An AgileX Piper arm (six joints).
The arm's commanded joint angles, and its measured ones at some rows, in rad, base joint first. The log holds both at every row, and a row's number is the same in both.
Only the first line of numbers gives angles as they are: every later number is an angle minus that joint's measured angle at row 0.
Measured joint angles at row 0:
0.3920 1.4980 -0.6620 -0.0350 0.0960 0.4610
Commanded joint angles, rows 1 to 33:
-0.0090 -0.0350 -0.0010 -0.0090 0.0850 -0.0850
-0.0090 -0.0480 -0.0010 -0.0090 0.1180 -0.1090
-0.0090 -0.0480 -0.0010 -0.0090 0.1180 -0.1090
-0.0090 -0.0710 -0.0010 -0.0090 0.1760 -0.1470
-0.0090 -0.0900 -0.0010 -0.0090 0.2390 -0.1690
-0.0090 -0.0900 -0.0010 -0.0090 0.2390 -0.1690
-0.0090 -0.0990 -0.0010 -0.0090 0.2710 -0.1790
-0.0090 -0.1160 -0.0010 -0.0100 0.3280 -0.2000
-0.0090 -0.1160 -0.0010 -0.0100 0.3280 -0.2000
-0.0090 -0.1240 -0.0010 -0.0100 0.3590 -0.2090
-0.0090 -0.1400 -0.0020 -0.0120 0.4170 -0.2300
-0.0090 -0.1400 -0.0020 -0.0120 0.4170 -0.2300
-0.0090 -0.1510 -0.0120 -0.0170 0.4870 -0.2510
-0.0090 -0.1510 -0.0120 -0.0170 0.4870 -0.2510
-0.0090 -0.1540 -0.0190 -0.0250 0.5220 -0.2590
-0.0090 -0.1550 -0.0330 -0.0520 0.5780 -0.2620
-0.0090 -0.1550 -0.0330 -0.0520 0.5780 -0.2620
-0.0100 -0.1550 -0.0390 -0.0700 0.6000 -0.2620
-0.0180 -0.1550 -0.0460 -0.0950 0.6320 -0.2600
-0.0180 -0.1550 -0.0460 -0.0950 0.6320 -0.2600
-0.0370 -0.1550 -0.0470 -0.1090 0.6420 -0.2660
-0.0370 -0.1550 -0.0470 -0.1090 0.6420 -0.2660
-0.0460 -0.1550 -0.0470 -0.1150 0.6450 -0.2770
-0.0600 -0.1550 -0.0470 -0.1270 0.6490 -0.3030
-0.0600 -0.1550 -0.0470 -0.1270 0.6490 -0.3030
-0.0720 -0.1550 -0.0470 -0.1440 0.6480 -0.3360
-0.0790 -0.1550 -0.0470 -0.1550 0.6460 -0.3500
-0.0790 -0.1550 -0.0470 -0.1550 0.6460 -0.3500
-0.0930 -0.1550 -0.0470 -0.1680 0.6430 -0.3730
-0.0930 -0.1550 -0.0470 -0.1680 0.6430 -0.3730
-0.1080 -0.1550 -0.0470 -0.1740 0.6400 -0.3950
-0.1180 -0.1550 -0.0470 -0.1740 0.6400 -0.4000
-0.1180 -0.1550 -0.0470 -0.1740 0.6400 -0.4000
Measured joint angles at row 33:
-0.0950 -0.1470 -0.0400 -0.1590 0.6350 -0.3640
